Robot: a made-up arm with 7 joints. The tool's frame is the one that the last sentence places. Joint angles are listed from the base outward.
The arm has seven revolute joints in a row. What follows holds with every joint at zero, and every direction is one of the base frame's. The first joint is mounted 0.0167 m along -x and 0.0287 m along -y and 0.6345 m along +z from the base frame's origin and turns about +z. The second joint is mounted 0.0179 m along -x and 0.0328 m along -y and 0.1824 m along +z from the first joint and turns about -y. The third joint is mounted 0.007 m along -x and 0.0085 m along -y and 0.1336 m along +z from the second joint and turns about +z. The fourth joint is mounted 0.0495 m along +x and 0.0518 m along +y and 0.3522 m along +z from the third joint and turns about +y. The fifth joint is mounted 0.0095 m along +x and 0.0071 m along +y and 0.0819 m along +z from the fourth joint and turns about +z. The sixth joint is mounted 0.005 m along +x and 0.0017 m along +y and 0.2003 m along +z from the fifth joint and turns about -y. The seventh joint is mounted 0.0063 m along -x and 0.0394 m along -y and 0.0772 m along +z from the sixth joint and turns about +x. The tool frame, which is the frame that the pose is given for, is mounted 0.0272 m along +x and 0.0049 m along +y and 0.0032 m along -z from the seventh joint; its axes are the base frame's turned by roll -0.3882, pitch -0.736 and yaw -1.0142 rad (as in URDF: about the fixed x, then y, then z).
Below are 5 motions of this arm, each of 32 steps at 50 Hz.
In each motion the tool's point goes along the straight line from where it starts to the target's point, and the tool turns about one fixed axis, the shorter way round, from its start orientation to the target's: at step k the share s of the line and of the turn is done. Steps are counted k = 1, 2, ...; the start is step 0. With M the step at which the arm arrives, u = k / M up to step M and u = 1 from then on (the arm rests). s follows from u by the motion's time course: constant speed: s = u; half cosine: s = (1 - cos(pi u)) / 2; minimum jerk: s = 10 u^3 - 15 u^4 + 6 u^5.
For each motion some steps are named. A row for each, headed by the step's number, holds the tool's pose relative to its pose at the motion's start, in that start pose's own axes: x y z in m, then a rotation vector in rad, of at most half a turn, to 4 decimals.
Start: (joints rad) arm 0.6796 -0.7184 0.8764 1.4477 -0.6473 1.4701 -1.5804
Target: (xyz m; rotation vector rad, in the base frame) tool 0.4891 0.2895 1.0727 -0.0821 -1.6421 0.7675
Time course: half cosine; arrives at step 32
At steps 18, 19, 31, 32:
18: -0.2142 -0.0134 -0.0263 0.2979 0.3646 -0.2642
19: -0.2312 -0.0144 -0.0284 0.3217 0.3936 -0.2852
31: -0.3575 -0.0223 -0.0439 0.4974 0.6087 -0.4411
32: -0.3584 -0.0223 -0.0440 0.4986 0.6101 -0.4421

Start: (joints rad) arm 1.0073 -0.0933 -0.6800 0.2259 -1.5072 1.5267 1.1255
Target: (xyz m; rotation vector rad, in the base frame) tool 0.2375 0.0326 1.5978 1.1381 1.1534 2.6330
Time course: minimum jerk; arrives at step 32
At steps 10, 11, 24, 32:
10: -0.0040 0.0085 -0.0321 -0.2116 -0.1575 -0.0647
11: -0.0050 0.0107 -0.0403 -0.2651 -0.1973 -0.0810
24: -0.0198 0.0426 -0.1600 -1.0536 -0.7844 -0.3221
32: -0.0221 0.0475 -0.1785 -1.1753 -0.8750 -0.3593

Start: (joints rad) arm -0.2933 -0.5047 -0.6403 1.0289 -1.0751 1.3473 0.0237
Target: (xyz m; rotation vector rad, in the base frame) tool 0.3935 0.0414 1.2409 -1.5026 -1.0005 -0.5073
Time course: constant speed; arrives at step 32
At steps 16, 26, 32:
16: -0.0537 -0.1782 0.0469 0.6131 -0.1445 -0.1182
26: -0.0872 -0.2896 0.0762 0.9964 -0.2348 -0.1921
32: -0.1073 -0.3564 0.0938 1.2263 -0.2890 -0.2364

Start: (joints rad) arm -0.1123 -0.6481 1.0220 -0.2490 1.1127 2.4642 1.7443
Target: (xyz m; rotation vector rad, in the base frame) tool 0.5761 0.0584 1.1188 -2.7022 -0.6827 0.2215
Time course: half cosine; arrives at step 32
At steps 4, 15, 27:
4: 0.0008 -0.0049 0.0130 0.0159 -0.0280 -0.0066
15: 0.0091 -0.0586 0.1536 0.1882 -0.3312 -0.0777
27: 0.0190 -0.1223 0.3204 0.3926 -0.6911 -0.1620

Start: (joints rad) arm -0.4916 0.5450 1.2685 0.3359 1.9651 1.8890 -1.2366
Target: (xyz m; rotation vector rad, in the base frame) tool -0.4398 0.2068 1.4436 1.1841 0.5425 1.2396
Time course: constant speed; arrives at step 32
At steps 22, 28, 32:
22: -0.0411 -0.0216 0.1309 0.5973 1.2885 0.2798
28: -0.0524 -0.0274 0.1666 0.7602 1.6399 0.3562
32: -0.0598 -0.0314 0.1904 0.8688 1.8742 0.4070

